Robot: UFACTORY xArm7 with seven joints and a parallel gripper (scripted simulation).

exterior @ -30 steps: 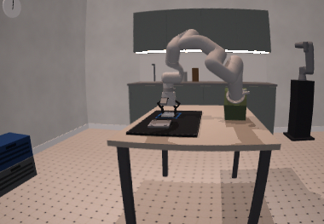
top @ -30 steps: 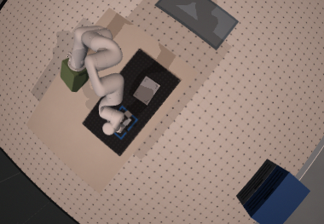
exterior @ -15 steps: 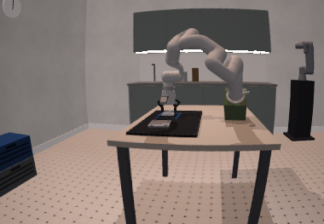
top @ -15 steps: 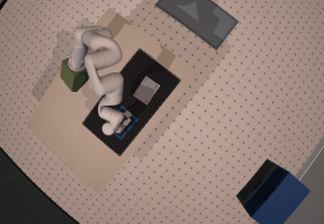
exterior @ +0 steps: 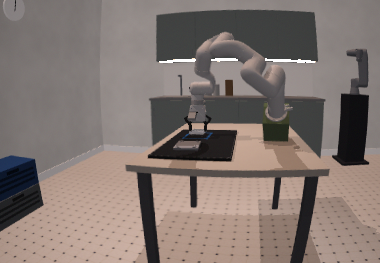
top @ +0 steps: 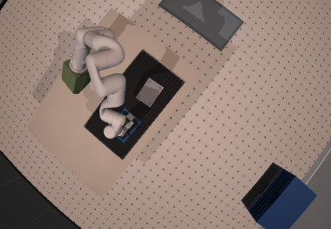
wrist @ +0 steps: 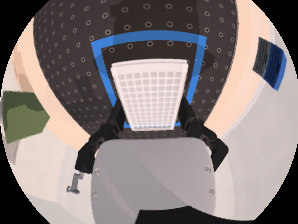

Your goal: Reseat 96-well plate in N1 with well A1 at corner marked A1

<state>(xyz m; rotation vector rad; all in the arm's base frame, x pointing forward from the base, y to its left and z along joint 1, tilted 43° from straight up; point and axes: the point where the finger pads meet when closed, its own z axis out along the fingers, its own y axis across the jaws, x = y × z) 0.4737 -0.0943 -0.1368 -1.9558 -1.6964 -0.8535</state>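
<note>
Right now the grey plate nest N1 is 10 mm ahead of my hand, 290 mm to the left of it and 30 mm below it. Round my hand: white 96-well plate 10 mm below.
</note>
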